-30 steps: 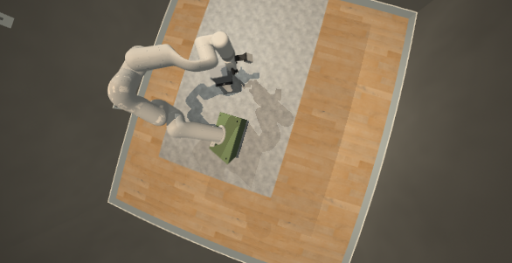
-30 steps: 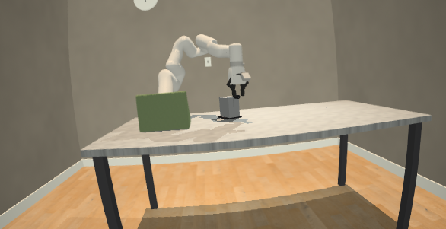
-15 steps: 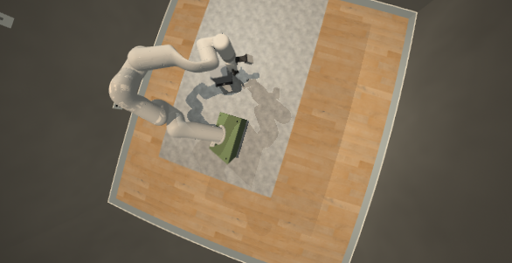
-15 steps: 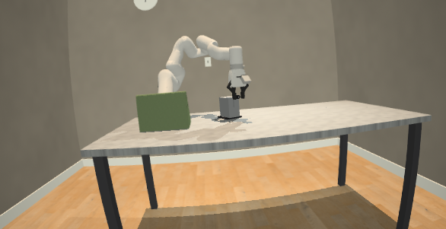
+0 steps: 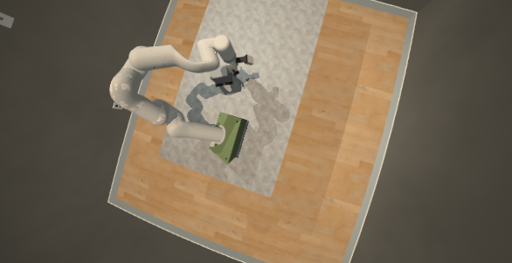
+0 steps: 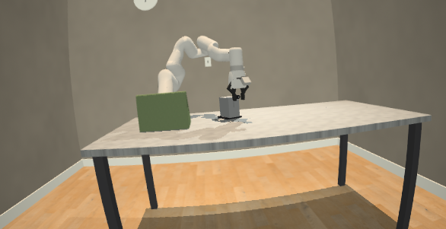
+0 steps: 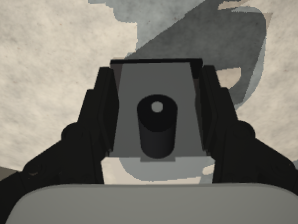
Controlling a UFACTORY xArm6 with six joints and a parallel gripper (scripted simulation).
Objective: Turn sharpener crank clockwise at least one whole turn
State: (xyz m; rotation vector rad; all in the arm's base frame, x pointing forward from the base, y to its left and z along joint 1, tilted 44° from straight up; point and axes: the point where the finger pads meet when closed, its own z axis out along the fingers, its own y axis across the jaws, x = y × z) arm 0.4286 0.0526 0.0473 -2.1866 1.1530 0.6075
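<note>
Now: hand 1 cm past the black crank knob and 1 cm to the right of it.
</note>
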